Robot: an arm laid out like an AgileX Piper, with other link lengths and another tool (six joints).
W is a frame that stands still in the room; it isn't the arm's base.
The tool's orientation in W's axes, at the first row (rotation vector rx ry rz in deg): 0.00, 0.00, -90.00
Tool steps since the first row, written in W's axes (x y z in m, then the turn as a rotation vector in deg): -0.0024, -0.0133, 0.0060, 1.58, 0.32, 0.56; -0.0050, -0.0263, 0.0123, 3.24, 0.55, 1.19; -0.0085, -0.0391, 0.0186, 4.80, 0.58, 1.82; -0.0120, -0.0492, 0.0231, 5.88, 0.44, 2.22
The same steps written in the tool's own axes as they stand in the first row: 0.0133, -0.0024, 0.0060, -0.32, 1.58, 0.56; 0.0263, -0.0050, 0.0123, -0.55, 3.24, 1.19; 0.0391, -0.0085, 0.0186, -0.58, 4.80, 1.82; 0.0492, -0.0120, 0.0231, -0.44, 5.88, 2.22
